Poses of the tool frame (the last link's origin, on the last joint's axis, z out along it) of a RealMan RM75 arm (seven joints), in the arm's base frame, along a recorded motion.
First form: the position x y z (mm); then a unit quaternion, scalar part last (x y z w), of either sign.
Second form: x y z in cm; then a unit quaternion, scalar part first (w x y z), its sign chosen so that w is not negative. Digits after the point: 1 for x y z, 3 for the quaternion.
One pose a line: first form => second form
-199 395 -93 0.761 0.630 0.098 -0.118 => -19.9 39.5 -9.3 0.118 -0.761 -0.630 -0.098
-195 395 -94 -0.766 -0.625 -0.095 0.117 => -19.5 39.5 -9.4 0.117 -0.766 -0.625 -0.095
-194 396 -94 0.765 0.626 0.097 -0.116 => -19.4 39.6 -9.4 0.116 -0.765 -0.626 -0.097
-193 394 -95 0.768 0.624 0.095 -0.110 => -19.3 39.4 -9.5 0.110 -0.768 -0.624 -0.095
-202 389 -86 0.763 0.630 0.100 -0.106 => -20.2 38.9 -8.6 0.106 -0.763 -0.630 -0.100
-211 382 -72 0.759 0.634 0.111 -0.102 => -21.1 38.2 -7.2 0.102 -0.759 -0.634 -0.111
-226 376 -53 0.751 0.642 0.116 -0.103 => -22.6 37.6 -5.3 0.103 -0.751 -0.642 -0.116
